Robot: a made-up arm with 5 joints. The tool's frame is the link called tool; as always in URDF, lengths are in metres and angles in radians.
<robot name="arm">
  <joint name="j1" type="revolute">
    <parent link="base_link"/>
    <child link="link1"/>
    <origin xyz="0 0 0.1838" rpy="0 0 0"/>
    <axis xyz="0 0 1"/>
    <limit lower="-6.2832" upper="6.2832"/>
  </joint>
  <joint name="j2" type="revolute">
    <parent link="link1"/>
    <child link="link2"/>
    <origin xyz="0 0 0" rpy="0 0 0"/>
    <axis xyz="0 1 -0.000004"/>
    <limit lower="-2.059" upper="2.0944"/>
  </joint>
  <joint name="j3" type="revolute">
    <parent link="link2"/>
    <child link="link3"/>
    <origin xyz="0.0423 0 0.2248" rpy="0 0 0"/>
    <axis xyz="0 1 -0.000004"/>
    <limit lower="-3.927" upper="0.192"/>
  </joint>
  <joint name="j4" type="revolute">
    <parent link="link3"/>
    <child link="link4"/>
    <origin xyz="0.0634 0 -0.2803" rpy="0 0 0"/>
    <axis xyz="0 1 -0.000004"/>
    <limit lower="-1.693" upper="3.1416"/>
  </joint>
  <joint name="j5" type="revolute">
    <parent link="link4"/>
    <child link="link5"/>
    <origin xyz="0.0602 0 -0.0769" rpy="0 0 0"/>
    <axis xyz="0 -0.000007 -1"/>
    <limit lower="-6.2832" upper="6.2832"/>
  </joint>
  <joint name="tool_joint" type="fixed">
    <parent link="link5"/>
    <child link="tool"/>
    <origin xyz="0 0 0" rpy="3.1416 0 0"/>
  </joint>
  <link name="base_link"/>
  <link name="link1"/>
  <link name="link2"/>
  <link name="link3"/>
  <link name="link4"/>
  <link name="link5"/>
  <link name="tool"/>
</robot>
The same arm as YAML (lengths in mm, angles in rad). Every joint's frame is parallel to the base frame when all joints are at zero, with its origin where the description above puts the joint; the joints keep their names.
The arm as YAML. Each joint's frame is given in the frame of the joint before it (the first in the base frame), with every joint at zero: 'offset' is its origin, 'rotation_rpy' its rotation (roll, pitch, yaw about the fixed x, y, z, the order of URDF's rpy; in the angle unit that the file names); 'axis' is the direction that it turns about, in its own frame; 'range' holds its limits. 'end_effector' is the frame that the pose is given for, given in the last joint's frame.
length_unit: mm
angle_unit: rad
chain:
  - id: j1
    offset: [0.0, 0.0, 183.8]
    rotation_rpy: [0.0, 0.0, 0.0]
    axis: [0.0, 0.0, 1.0]
    range: [-6.2832, 6.2832]
  - id: j2
    offset: [0.0, 0.0, 0.0]
    rotation_rpy: [0.0, 0.0, 0.0]
    axis: [0.0, 1.0, 0.0]
    range: [-2.059, 2.0944]
  - id: j3
    offset: [42.3, 0.0, 224.8]
    rotation_rpy: [0.0, 0.0, 0.0]
    axis: [0.0, 1.0, 0.0]
    range: [-3.927, 0.192]
  - id: j4
    offset: [63.4, 0.0, -280.3]
    rotation_rpy: [0.0, 0.0, 0.0]
    axis: [0.0, 1.0, 0.0]
    range: [-1.693, 3.1416]
  - id: j5
    offset: [60.2, 0.0, -76.9]
    rotation_rpy: [0.0, 0.0, 0.0]
    axis: [0.0, 0.0, -1.0]
    range: [-6.2832, 6.2832]
end_effector:
  offset: [0.0, 0.0, 0.0]
  rotation_rpy: [-3.1416, 0.0, 0.0]

